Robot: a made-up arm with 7 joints. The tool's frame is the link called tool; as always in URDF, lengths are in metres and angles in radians.
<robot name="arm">
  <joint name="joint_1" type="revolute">
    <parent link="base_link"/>
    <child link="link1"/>
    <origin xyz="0 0 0.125" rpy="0 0 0"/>
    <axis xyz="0 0 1"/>
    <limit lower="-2.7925" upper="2.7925" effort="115" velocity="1.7"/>
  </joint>
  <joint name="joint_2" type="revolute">
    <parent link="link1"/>
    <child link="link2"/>
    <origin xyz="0 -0.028 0.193" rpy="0 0 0"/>
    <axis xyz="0 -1 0"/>
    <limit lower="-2.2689" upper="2.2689" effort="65" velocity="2"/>
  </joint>
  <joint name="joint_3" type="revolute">
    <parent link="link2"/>
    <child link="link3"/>
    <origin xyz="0 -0.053 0.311" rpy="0 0 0"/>
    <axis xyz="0 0 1"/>
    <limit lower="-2.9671" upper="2.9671" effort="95" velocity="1.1"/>
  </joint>
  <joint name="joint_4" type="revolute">
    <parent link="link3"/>
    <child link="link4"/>
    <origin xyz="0.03 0.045 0.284" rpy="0 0 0"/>
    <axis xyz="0 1 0"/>
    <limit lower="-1.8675" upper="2.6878" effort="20" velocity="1.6"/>
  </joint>
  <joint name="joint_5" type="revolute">
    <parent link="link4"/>
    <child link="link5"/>
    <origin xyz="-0.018 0.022 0.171" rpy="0 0 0"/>
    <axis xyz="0 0 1"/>
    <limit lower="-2.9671" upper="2.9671" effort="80" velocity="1.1"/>
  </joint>
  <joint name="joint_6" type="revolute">
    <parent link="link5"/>
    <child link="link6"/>
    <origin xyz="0 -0.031 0.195" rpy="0 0 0"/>
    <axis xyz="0 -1 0"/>
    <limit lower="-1.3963" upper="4.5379" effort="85" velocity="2"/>
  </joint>
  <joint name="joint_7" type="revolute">
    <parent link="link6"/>
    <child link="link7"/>
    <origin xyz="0.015 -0.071 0.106" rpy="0 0 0"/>
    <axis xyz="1 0 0"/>
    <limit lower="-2.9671" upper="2.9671" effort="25" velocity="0.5"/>
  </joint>
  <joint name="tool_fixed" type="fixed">
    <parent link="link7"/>
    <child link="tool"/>
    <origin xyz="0 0 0" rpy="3.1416 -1.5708 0"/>
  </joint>
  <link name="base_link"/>
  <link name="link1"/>
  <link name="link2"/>
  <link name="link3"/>
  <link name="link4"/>
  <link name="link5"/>
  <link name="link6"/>
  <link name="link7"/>
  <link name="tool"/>
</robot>
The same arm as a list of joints. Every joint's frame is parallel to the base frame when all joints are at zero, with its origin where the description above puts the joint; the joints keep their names.
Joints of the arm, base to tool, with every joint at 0 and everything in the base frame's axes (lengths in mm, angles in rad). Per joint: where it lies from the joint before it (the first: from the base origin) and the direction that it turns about. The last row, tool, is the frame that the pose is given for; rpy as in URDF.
joint_1: origin 0 0 125 axis +z
joint_2: origin 0 -28 193 axis -y
joint_3: origin 0 -53 311 axis +z
joint_4: origin 30 45 284 axis +y
joint_5: origin -18 22 171 axis +z
joint_6: origin 0 -31 195 axis -y
joint_7: origin 15 -71 106 axis +x
tool: origin 0 0 0 rpy -3.1416 -1.5708 0
Joint limits (rad, base to tool): -2.7925..2.7925 -2.2689..2.2689 -2.9671..2.9671 -1.8675..2.6878 -2.9671..2.9671 -1.3963..4.5379 -2.9671..2.9671

